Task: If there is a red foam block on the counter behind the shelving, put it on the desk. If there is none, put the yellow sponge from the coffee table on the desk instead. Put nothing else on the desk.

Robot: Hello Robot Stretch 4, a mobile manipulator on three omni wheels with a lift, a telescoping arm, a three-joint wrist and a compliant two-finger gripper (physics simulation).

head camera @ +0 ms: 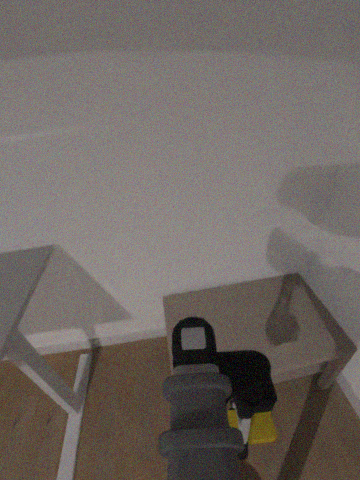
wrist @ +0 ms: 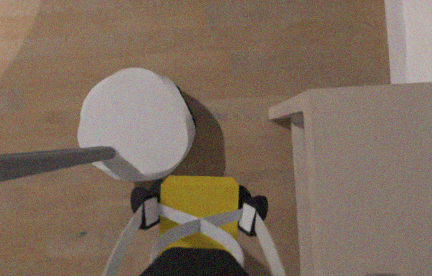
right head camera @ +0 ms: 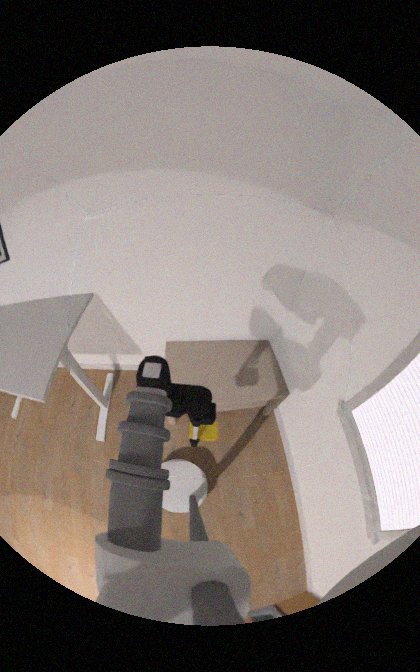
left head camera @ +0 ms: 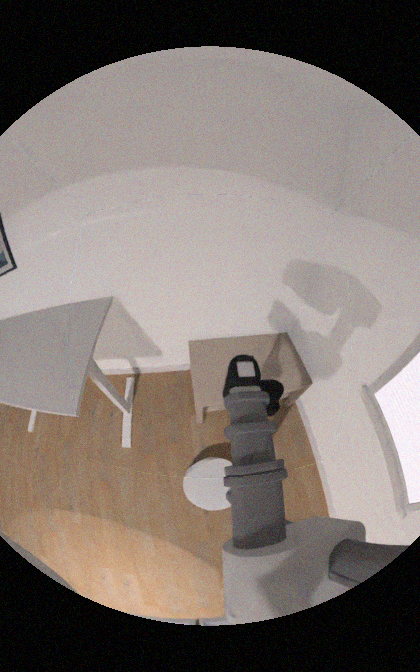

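Seen in the pictures: gripper, fingertip midpoint: (wrist: pixel 200 197); robot's base, origin of the base link: (wrist: pixel 146 127).
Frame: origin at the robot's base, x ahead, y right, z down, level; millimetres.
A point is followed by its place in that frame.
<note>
My gripper (wrist: pixel 200 197) @[x 260, y 88, z -836 mm] (right head camera: pixel 196 434) is shut on the yellow sponge (wrist: pixel 200 192) @[x 261, y 73, z -880 mm] (head camera: pixel 263 428) @[x 249, y 142, z -879 mm] (right head camera: pixel 208 431), with one fingertip at each side of it. The sponge hangs over the floor just off the near edge of the brownish coffee table (wrist: pixel 370 175) @[x 698, y 106, z -422 mm] (head camera: pixel 225 320) @[x 859, y 175, z -422 mm] (left head camera: pixel 210 360) (right head camera: pixel 210 360). In the left head view the arm and wrist hide the sponge. A grey-topped table with white legs (head camera: pixel 20 280) (left head camera: pixel 50 355) (right head camera: pixel 35 345), which looks like the desk, stands to the left. The counter, the shelving and a red foam block do not show.
My white round base (left head camera: pixel 206 484) (right head camera: pixel 184 482) (wrist: pixel 135 110) @[x 5, y -52, z -187 mm] stands on the floor near the coffee table. The wall (head camera: pixel 150 200) @[x 1093, y -155, z -1061 mm] runs behind both tables. A bright window (left head camera: pixel 400 425) (right head camera: pixel 390 450) is at the right. A gap of floor separates the two tables.
</note>
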